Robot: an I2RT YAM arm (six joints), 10 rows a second.
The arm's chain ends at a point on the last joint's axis. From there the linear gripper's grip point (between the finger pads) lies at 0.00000 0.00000 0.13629 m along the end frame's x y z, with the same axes.
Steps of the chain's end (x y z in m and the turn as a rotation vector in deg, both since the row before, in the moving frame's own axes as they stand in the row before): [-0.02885, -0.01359, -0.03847, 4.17, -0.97, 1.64]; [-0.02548, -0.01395, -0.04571, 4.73, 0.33, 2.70]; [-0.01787, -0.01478, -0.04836, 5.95, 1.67, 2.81]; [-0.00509, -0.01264, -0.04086, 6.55, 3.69, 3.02]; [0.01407, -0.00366, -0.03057, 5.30, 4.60, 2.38]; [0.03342, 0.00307, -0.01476, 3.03, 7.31, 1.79]
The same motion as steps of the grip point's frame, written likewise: [-0.03101, -0.02353, -0.03885, 4.17, -0.97, 1.64]; [-0.02443, -0.02517, -0.04618, 4.73, 0.33, 2.70]; [-0.01356, -0.02880, -0.04915, 5.95, 1.67, 2.81]; [0.00407, -0.02794, -0.04203, 6.55, 3.69, 3.02]; [0.02524, -0.01601, -0.03159, 5.30, 4.60, 2.38]; [0.05086, -0.00384, -0.01606, 3.03, 7.31, 1.79]
